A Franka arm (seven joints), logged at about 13 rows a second.
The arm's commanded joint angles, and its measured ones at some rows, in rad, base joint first. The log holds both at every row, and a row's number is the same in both.
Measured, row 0:
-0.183 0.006 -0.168 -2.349 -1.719 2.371 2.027
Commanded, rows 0 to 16:
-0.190 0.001 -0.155 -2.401 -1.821 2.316 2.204
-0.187 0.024 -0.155 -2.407 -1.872 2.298 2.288
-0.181 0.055 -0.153 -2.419 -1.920 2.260 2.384
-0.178 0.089 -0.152 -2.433 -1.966 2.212 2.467
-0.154 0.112 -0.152 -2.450 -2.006 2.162 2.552
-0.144 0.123 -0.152 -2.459 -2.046 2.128 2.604
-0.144 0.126 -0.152 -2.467 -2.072 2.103 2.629
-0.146 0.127 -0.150 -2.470 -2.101 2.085 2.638
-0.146 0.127 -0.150 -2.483 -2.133 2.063 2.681
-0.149 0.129 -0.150 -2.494 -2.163 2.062 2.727
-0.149 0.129 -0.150 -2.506 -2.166 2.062 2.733
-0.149 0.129 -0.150 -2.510 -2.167 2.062 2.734
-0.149 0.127 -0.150 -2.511 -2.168 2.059 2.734
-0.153 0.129 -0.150 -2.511 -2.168 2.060 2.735
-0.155 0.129 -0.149 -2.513 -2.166 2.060 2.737
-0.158 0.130 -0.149 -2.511 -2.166 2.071 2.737
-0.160 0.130 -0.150 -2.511 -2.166 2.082 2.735
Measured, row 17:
-0.152 0.145 -0.153 -2.491 -2.142 2.083 2.704
